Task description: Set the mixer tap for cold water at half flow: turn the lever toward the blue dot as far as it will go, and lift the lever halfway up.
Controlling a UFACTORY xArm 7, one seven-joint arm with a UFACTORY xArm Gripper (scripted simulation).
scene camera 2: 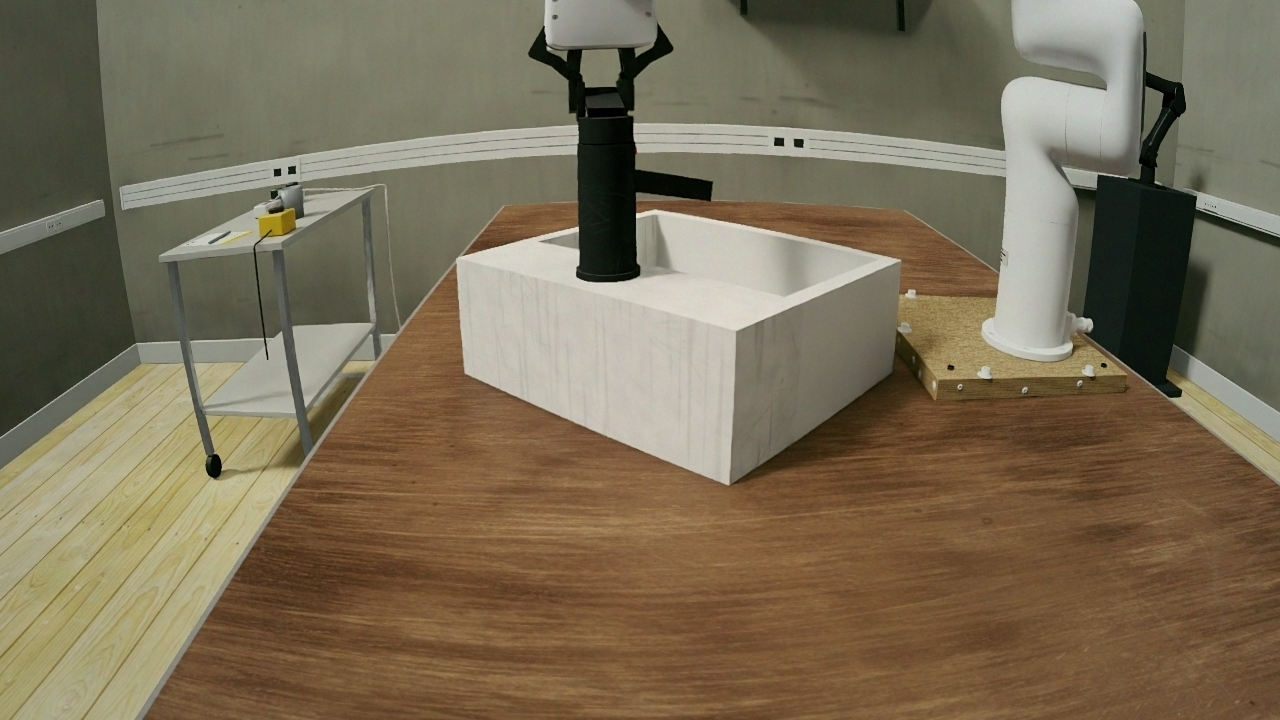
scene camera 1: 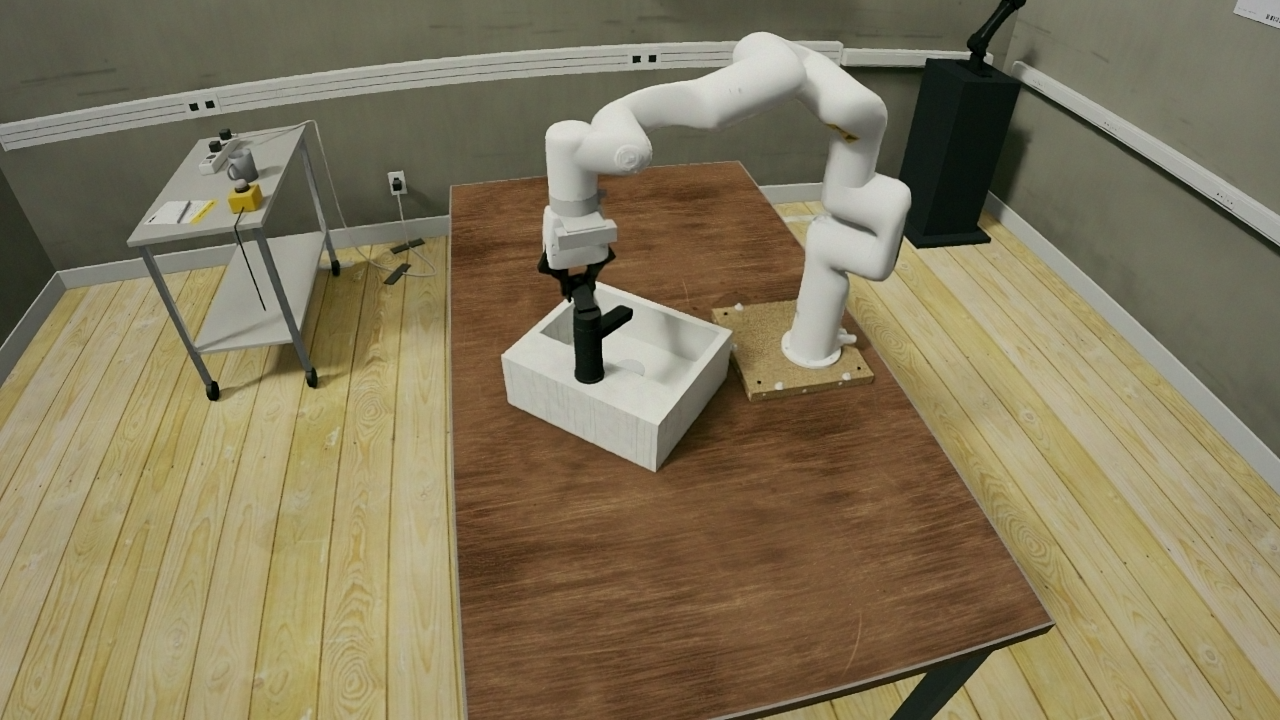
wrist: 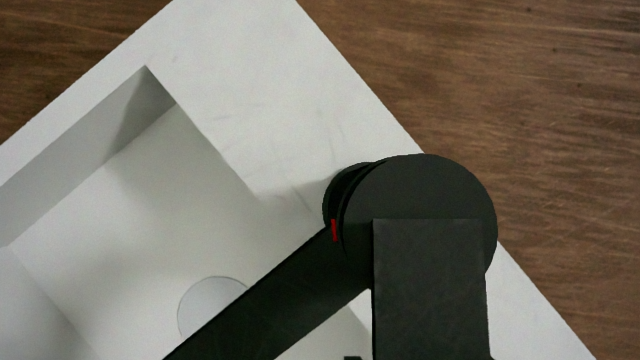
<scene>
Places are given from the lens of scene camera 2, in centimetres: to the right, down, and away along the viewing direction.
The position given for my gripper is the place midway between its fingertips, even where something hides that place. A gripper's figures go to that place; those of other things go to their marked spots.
my gripper (scene camera 2: 601,120): -3, -21, 68
lever (scene camera 2: 599,101): -3, -22, 64
</scene>
